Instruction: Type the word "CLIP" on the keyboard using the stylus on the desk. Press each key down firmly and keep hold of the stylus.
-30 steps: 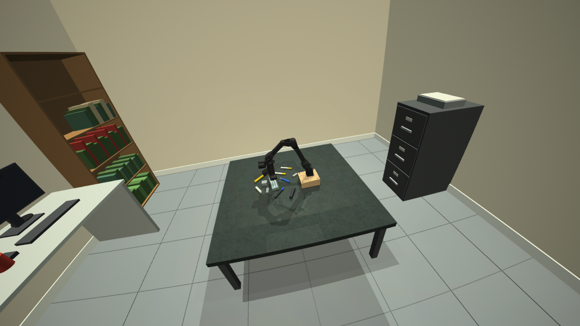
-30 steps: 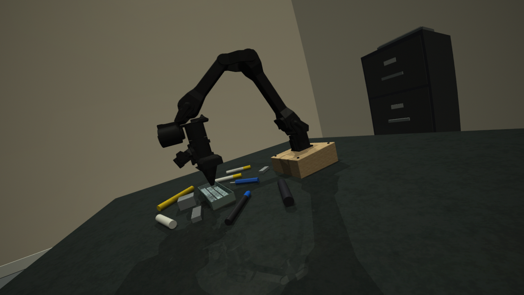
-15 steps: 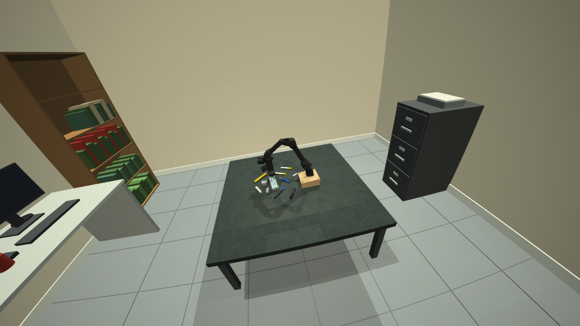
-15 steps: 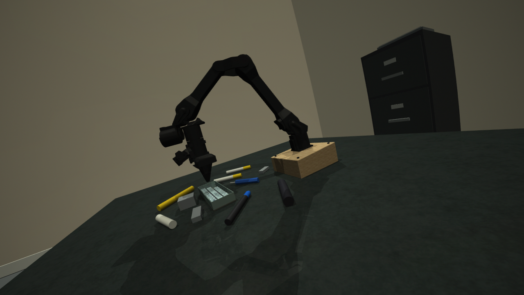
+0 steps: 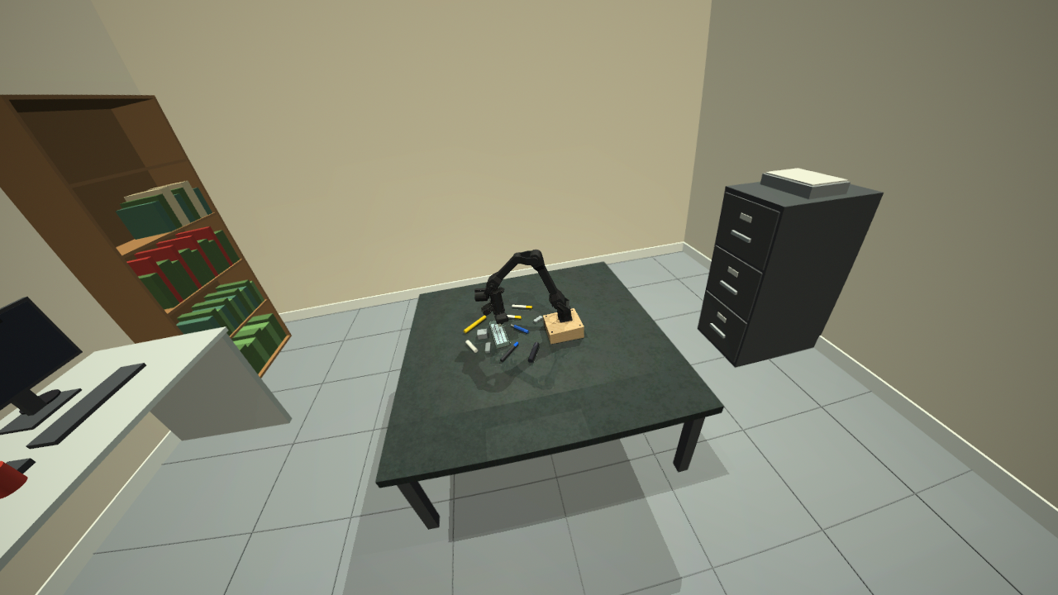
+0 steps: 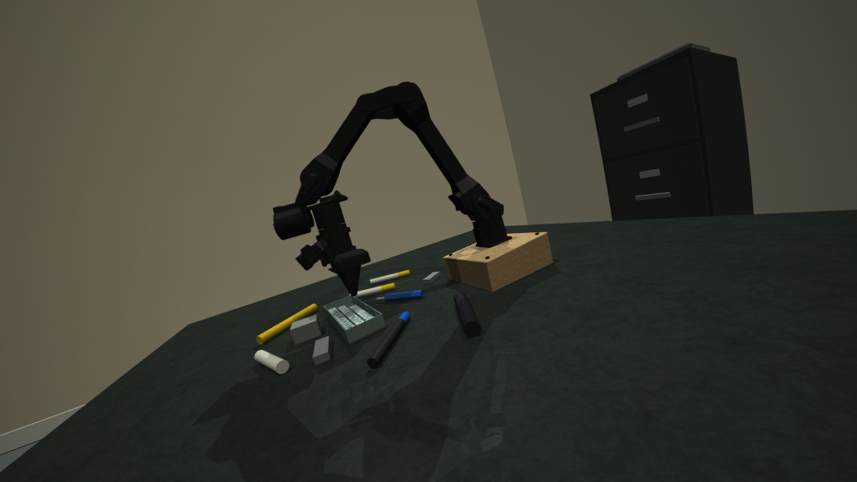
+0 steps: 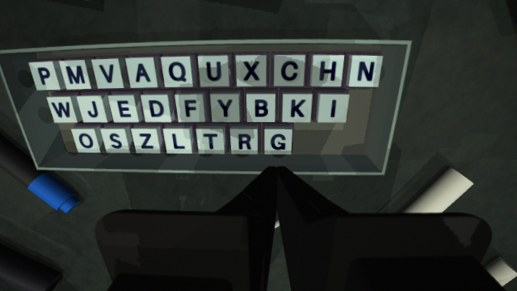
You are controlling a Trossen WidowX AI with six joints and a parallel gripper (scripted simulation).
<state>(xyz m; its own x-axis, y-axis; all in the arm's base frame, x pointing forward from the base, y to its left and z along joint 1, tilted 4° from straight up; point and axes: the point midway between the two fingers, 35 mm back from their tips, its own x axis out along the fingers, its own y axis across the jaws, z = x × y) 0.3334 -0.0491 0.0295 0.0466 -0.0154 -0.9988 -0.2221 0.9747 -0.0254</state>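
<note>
The blue stylus lies 7 cm behind my gripper tip and 3 cm below it. The rest, counted from my gripper tip: grey block 11 cm ahead, 4 cm to the left, 2 cm below; then yellow marker 15 cm ahead, 7 cm to the right, 3 cm below; then white cylinder 16 cm ahead, 12 cm to the left, 3 cm below.
</note>
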